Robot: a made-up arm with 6 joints.
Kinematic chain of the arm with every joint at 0, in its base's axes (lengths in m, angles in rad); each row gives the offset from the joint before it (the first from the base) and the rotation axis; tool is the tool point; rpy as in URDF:
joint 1: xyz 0 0 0.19 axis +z
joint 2: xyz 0 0 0 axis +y
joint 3: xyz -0.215 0 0.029 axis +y
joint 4: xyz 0.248 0 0.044 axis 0.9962 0 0.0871
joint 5: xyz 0 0 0 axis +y
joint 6: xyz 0.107 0 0.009 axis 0.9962 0 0.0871
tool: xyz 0 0 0 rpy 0 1.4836 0
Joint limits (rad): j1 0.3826..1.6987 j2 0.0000..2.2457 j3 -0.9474..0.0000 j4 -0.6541..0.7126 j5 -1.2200..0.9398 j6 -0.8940..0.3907
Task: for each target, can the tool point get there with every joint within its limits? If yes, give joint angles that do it. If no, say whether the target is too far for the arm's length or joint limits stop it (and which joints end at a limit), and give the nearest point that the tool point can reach.
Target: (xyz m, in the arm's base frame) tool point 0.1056 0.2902 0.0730
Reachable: yes | joints 1.2359 1.9898 -0.7989 0.2656 -0.1572 -0.4318
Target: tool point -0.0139 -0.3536 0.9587
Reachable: no: too far | nearest point -0.0060 -0.1526 0.5427 | short by 0.462 m
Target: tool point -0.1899 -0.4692 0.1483
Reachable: no: joint limits stop it (at a limit: joint 2, joint 3, joint 4, joint 5) | nearest point -0.0289 -0.0714 0.1044 | short by 0.431 m
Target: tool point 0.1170 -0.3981 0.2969
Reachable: no: joint limits stop it (at a limit: joint 2, joint 3, joint 4, joint 5) | nearest point 0.0468 -0.1593 0.5170 | short by 0.332 m
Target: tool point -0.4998 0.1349 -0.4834
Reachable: no: too far | nearest point -0.0608 0.1676 -0.0047 | short by 0.650 m
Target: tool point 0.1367 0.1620 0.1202
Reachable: yes | joints 0.8729 1.4171 -0.3340 0.1985 -0.0349 -0.1030
